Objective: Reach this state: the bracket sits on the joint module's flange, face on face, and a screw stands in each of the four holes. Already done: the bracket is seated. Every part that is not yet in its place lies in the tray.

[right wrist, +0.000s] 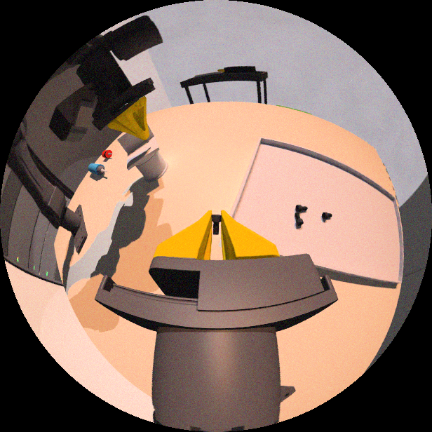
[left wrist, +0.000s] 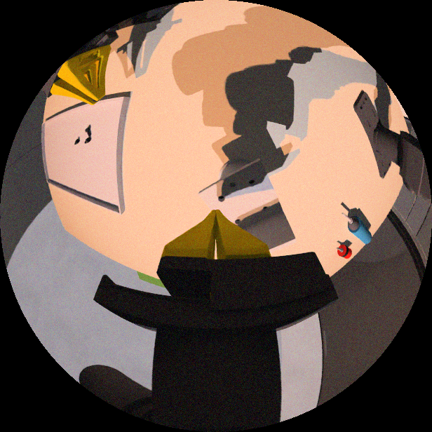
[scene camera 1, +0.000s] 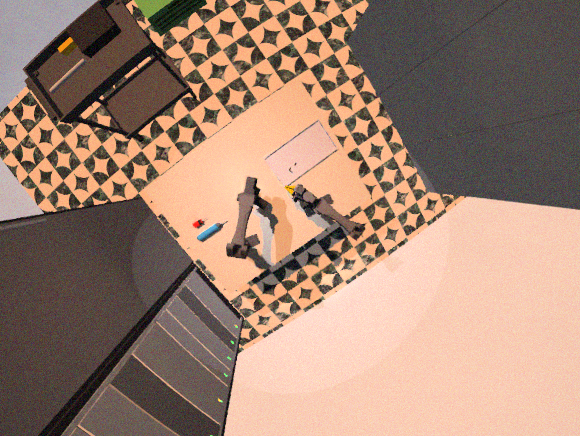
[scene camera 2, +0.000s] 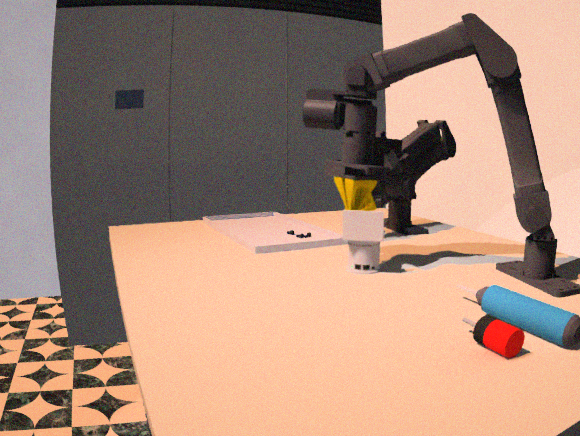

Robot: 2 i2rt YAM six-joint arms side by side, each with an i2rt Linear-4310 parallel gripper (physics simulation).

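Seen in the pictures: left gripper, fingertip midpoint: (scene camera 2: 352, 219); right gripper, fingertip midpoint: (scene camera 1: 285, 186); left arm's base, link origin: (scene camera 2: 536, 279); right arm's base, link origin: (scene camera 1: 318, 204) (scene camera 2: 399, 227).
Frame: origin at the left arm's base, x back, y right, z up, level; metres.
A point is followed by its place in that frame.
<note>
The white bracket (scene camera 2: 363, 226) @[x -0.295, y 0.140, z 0.084 m] (left wrist: 225, 202) sits on the joint module (scene camera 2: 363, 257) @[x -0.291, y 0.145, z 0.030 m] (right wrist: 152, 166), which stands upright on the table. Dark spots show at the bracket's holes; small detail there is unclear. My left gripper (scene camera 2: 359, 209) @[x -0.296, y 0.196, z 0.087 m] (left wrist: 215, 215) (right wrist: 146, 137) is shut and empty, pointing down with its tips close over the bracket. My right gripper (scene camera 1: 290, 189) @[x -0.247, y 0.385, z 0.063 m] (left wrist: 98, 99) (right wrist: 216, 215) is shut on a black screw (right wrist: 216, 225), beside the tray's near edge. Three black screws (right wrist: 301, 208) (right wrist: 299, 220) (right wrist: 326, 216) lie in the pale tray (scene camera 1: 310, 145) @[x -0.424, y 0.634, z 0.004 m] (scene camera 2: 300, 246) @[x -0.358, y 0.355, z 0.007 m] (right wrist: 350, 250).
A blue tool (scene camera 1: 209, 232) @[x -0.164, y -0.166, z 0.040 m] (scene camera 2: 530, 315) @[x -0.181, y -0.199, z 0.028 m] (left wrist: 360, 232) (right wrist: 96, 169) and a shorter red tool (scene camera 1: 198, 223) @[x -0.243, y -0.208, z 0.031 m] (scene camera 2: 502, 337) @[x -0.253, y -0.237, z 0.026 m] (left wrist: 344, 251) (right wrist: 107, 154) lie side by side on the table, left of my left arm in scene camera 1. The left arm reaches over the bracket.
</note>
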